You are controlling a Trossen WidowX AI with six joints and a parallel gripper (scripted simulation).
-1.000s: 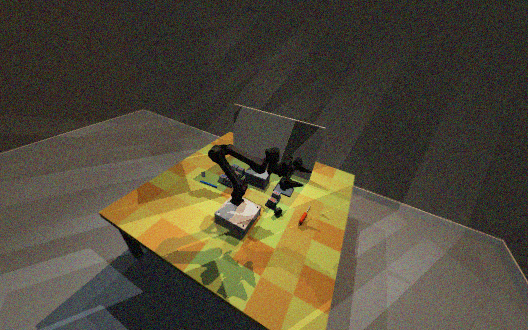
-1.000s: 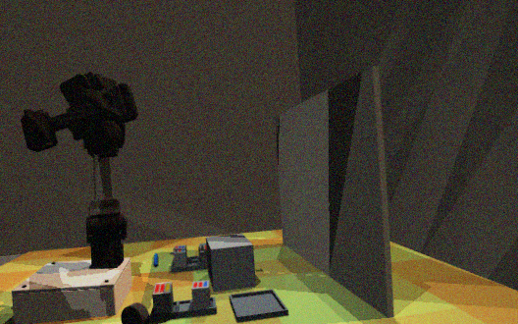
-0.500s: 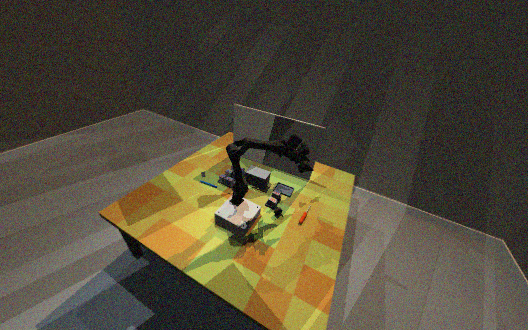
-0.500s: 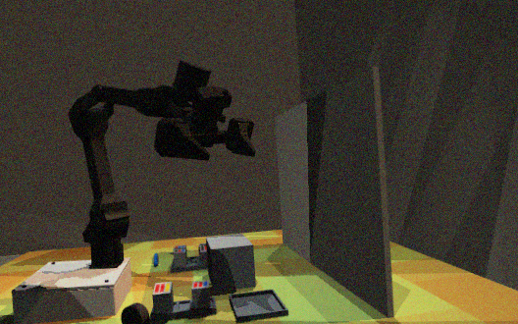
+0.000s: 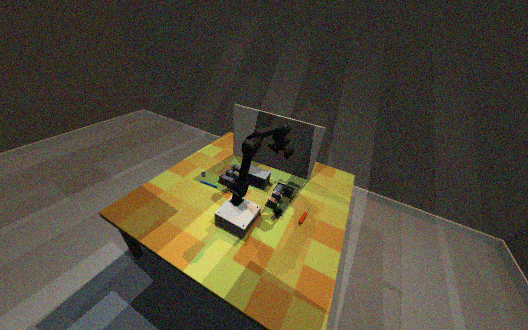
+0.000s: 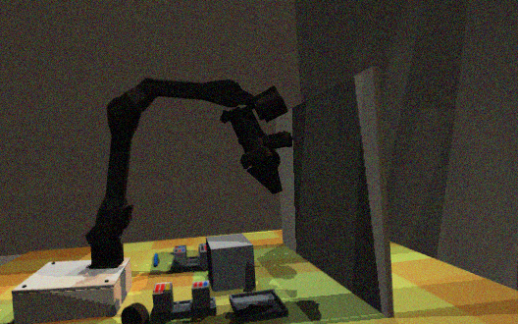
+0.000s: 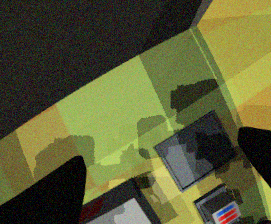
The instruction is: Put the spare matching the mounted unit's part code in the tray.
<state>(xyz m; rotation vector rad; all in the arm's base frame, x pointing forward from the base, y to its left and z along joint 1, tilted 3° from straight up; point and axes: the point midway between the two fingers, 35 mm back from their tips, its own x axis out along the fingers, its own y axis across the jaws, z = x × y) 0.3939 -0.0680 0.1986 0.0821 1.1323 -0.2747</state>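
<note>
Right now my gripper tip is 260 mm past the grey spare, 180 mm above it and 90 mm to the left of it. The rest, counted from my gripper tip: dark flat tray: 220 mm below, 90 mm to the right, 70 mm behind; panel: 140 mm to the left, 120 mm ahead; grey mounted unit: 170 mm below, 120 mm to the left, 120 mm behind.
</note>
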